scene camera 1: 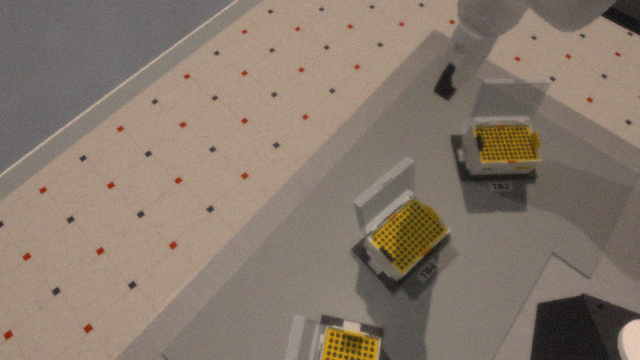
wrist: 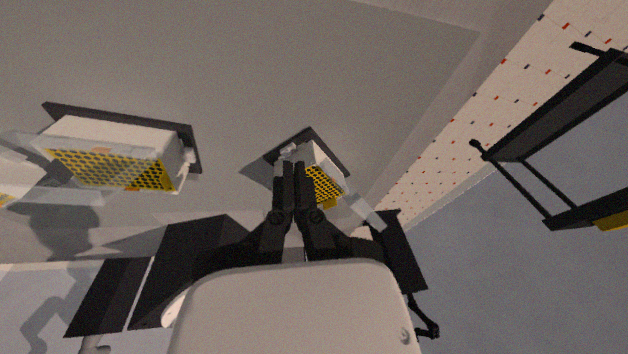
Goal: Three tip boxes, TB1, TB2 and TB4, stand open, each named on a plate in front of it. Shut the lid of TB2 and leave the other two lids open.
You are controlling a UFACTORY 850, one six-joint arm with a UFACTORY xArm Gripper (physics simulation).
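Observation:
TB2 point(scene camera 1: 505, 145) point(wrist: 17, 177) stands at the right in the scene view, its clear lid point(scene camera 1: 510, 97) upright at the back; it is partly cut off at the wrist view's left edge. TB4 point(scene camera 1: 407, 235) point(wrist: 115, 132) stands at the centre, its lid point(scene camera 1: 385, 195) raised. The third box, TB1 by elimination point(scene camera 1: 350, 345) point(wrist: 325, 185), is cut off at the scene view's bottom; its lid point(scene camera 1: 300, 335) stands open and its name does not show. My gripper point(scene camera 1: 445, 94) point(wrist: 292, 172) is shut and empty, above the table left of TB2's raised lid, apart from it.
The boxes stand on the grey table point(scene camera 1: 310, 240). A black block point(scene camera 1: 565, 325) is at the lower right of the scene view, with a white rounded part point(scene camera 1: 631, 342) beside it. A dark frame point(wrist: 555, 105) stands beyond the table at the right of the wrist view.

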